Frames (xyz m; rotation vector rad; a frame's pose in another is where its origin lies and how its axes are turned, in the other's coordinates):
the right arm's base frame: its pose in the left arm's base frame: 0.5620 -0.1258 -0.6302 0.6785 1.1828 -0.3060
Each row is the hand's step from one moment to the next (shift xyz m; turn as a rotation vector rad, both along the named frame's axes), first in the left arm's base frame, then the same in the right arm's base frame.
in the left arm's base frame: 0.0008 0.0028 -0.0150 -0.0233 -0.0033 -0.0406
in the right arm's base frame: 0.0145 -0.0023 -0.0044 0.0284 -0.0287 -0.0239
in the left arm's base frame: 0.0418 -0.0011 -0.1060 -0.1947 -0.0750 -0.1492
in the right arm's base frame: 0.1129 -0.0120 0.0094 0.0566 -0.2141 -0.1295
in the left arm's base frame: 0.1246 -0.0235 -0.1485 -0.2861 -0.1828 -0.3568
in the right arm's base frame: 0.1797 0.0030 0.0763 0.2010 -0.4148 -0.1736
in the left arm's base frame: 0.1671 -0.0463 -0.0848 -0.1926 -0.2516 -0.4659
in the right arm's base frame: 0.1338 0.0299 0.1359 0.3273 -0.4509 -0.0835
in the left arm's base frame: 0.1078 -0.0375 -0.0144 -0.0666 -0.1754 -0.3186
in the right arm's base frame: 0.0482 0.0265 0.1010 0.2474 -0.2747 -0.0065
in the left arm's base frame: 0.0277 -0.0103 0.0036 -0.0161 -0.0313 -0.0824
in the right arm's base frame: 0.0056 0.0087 0.0279 0.0661 -0.0597 -0.0097
